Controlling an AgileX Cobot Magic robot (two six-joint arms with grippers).
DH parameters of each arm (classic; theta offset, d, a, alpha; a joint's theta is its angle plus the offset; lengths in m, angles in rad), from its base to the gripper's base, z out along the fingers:
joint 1: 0 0.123 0 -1.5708
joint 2: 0.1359 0 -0.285 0
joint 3: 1.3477 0 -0.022 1.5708
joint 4: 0 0.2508 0 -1.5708
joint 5: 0 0 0.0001 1.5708
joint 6: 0 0.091 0 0
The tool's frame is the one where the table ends.
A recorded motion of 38 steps. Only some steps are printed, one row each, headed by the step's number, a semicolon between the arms.
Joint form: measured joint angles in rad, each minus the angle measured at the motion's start. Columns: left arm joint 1, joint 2, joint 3, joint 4, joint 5, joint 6; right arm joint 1, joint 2, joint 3, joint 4, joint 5, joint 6.
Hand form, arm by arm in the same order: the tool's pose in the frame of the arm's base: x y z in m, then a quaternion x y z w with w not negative. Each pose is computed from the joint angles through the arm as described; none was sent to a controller.
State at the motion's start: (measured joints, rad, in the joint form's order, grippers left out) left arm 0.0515 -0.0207 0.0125 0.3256 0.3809 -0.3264; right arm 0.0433 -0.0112 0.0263 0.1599 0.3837 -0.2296
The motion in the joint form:
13: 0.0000 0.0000 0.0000 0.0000 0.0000 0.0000; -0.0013 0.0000 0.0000 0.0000 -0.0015 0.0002
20: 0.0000 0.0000 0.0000 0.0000 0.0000 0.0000; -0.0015 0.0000 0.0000 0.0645 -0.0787 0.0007
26: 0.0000 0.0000 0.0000 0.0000 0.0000 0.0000; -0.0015 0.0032 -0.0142 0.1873 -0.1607 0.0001
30: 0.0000 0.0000 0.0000 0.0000 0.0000 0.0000; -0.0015 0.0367 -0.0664 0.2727 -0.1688 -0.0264
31: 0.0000 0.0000 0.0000 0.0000 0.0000 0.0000; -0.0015 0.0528 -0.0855 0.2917 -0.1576 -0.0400
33: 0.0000 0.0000 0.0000 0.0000 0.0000 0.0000; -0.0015 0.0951 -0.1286 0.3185 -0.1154 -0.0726
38: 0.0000 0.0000 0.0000 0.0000 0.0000 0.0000; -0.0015 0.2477 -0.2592 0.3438 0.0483 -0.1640
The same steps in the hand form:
13: 0.0509 0.0135 0.1776 -0.06553 0.79171 0.05607 0.60478; 0.0521 0.0076 0.1710 -0.06702 0.80356 0.01247 0.59130
20: 0.0509 0.0135 0.1776 -0.06553 0.79171 0.05607 0.60478; 0.0539 0.0084 0.1780 -0.04284 0.78090 0.03463 0.62222
26: 0.0509 0.0135 0.1776 -0.06553 0.79171 0.05607 0.60478; 0.0551 0.0092 0.1905 0.00061 0.75043 0.07817 0.65631
30: 0.0509 0.0135 0.1776 -0.06553 0.79171 0.05607 0.60478; 0.0558 0.0105 0.2076 0.01645 0.73918 0.10326 0.66534
31: 0.0509 0.0135 0.1776 -0.06553 0.79171 0.05607 0.60478; 0.0563 0.0113 0.2124 0.01535 0.74101 0.10761 0.66264
33: 0.0509 0.0135 0.1776 -0.06553 0.79171 0.05607 0.60478; 0.0579 0.0136 0.2213 0.00476 0.75244 0.11244 0.64897
38: 0.0509 0.0135 0.1776 -0.06553 0.79171 0.05607 0.60478; 0.0669 0.0212 0.2431 -0.04880 0.80150 0.11473 0.58485

